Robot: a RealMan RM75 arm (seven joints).
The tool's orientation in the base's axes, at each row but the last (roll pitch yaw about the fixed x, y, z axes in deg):
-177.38, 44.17, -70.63
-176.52, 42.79, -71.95
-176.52, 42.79, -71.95
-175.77, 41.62, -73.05
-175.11, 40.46, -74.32
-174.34, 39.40, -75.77
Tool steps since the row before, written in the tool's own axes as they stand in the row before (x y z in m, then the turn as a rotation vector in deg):
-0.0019, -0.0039, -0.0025, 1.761, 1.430, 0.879
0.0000, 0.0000, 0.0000, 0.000, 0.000, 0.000
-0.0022, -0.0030, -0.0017, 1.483, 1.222, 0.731
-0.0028, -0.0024, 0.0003, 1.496, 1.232, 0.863
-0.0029, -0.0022, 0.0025, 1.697, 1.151, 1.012
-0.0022, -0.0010, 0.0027, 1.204, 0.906, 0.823
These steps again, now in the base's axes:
0.0037, 0.0008, 0.0032, -1.109, -1.032, -1.904
0.0000, 0.0000, 0.0000, 0.000, 0.000, 0.000
0.0026, 0.0012, 0.0029, -0.950, -0.880, -1.597
0.0017, 0.0028, 0.0018, -0.973, -0.805, -1.705
0.0013, 0.0042, 0.0001, -0.866, -0.838, -1.943
0.0004, 0.0036, -0.0006, -0.708, -0.545, -1.466

